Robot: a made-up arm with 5 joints. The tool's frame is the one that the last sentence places.
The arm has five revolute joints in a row. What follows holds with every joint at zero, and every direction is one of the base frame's.
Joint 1 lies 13.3 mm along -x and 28.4 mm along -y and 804.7 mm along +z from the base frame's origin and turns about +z.
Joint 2 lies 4.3 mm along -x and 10.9 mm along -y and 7.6 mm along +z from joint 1 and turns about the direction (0, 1, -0.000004).
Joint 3 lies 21.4 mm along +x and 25.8 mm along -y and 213.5 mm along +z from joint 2 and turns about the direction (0, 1, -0.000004).
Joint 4 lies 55.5 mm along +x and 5.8 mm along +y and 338.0 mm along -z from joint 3 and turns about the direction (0, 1, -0.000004).
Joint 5 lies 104.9 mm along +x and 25.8 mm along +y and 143.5 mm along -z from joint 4 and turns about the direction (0, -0.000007, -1).
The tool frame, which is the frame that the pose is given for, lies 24.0 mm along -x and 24.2 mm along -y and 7.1 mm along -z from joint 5; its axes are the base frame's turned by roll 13.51, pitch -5.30 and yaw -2.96 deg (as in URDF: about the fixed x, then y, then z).
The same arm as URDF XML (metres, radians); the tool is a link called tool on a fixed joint. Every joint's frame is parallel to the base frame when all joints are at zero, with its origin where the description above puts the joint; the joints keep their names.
<robot name="arm">
  <joint name="joint 1" type="continuous">
    <parent link="base_link"/>
    <child link="link1"/>
    <origin xyz="-0.0133 -0.0284 0.8047" rpy="0 0 0"/>
    <axis xyz="0 0 1"/>
  </joint>
  <joint name="joint 2" type="continuous">
    <parent link="link1"/>
    <child link="link2"/>
    <origin xyz="-0.0043 -0.0109 0.0076" rpy="0 0 0"/>
    <axis xyz="0 1 0"/>
  </joint>
  <joint name="joint 3" type="continuous">
    <parent link="link2"/>
    <child link="link3"/>
    <origin xyz="0.0214 -0.0258 0.2135" rpy="0 0 0"/>
    <axis xyz="0 1 0"/>
  </joint>
  <joint name="joint 4" type="continuous">
    <parent link="link3"/>
    <child link="link4"/>
    <origin xyz="0.0555 0.0058 -0.338" rpy="0 0 0"/>
    <axis xyz="0 1 0"/>
  </joint>
  <joint name="joint 5" type="continuous">
    <parent link="link4"/>
    <child link="link5"/>
    <origin xyz="0.1049 0.0258 -0.1435" rpy="0 0 0"/>
    <axis xyz="0 0 -1"/>
  </joint>
  <joint name="tool_joint" type="fixed">
    <parent link="link5"/>
    <child link="tool"/>
    <origin xyz="-0.024 -0.0242 -0.0071" rpy="0.2358 -0.0925 -0.0517"/>
  </joint>
  <link name="base_link"/>
  <link name="link1"/>
  <link name="link2"/>
  <link name="link3"/>
  <link name="link4"/>
  <link name="link5"/>
  <link name="tool"/>
</robot>

